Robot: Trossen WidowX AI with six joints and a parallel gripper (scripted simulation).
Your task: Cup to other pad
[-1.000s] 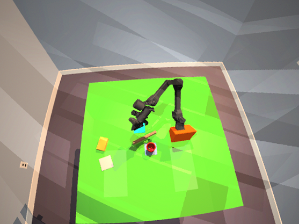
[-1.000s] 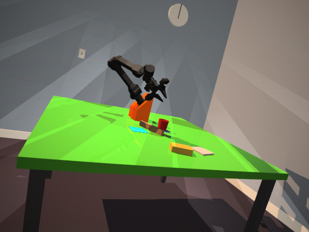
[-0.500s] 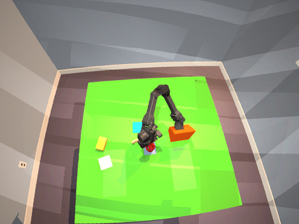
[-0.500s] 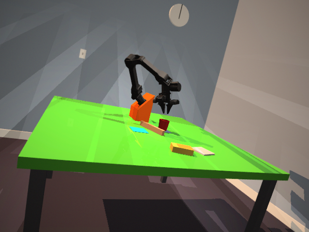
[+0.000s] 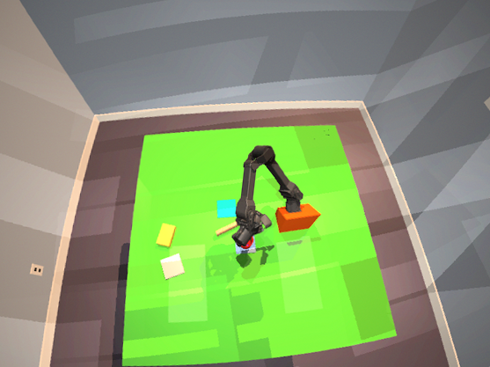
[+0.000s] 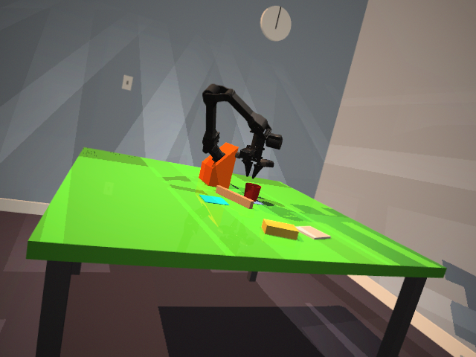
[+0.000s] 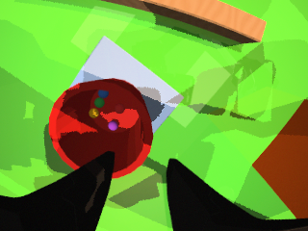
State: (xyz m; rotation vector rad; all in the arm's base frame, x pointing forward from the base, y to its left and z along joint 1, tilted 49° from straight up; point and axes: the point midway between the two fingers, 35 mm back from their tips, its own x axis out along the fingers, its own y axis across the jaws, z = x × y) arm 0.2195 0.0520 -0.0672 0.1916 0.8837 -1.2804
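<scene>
The cup lies 3 cm ahead of my gripper tip, 1 cm to the left of it and 6 cm below it. Also, from my gripper tip: yellow marble (4 cm ahead, 3 cm to the left, 8 cm below); then pale blue pad (3 cm ahead, 1 cm to the left, 11 cm below); then purple marble (2 cm ahead, 3 cm to the left, 8 cm below).
</scene>
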